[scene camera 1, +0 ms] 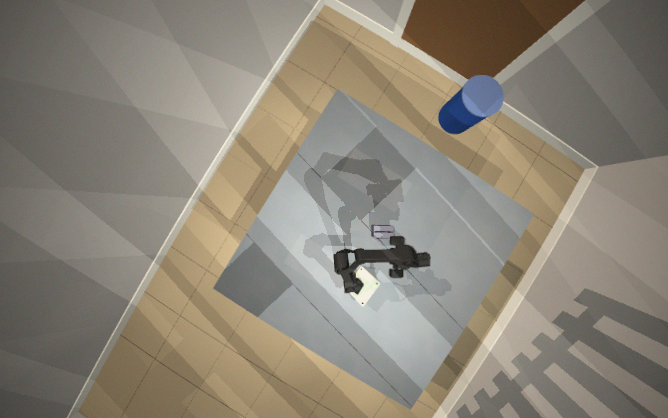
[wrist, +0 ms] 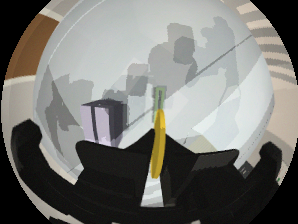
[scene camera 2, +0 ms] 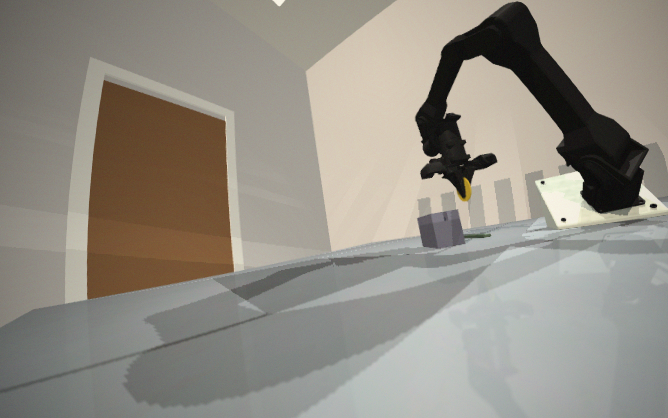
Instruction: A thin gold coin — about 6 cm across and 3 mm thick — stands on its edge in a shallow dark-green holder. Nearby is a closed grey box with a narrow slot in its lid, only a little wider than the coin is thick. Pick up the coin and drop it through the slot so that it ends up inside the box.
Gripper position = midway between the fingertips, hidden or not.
The gripper [scene camera 2: 465,197] carries a gold coin [wrist: 159,123].
The gripper shows as well in the wrist view [wrist: 155,132].
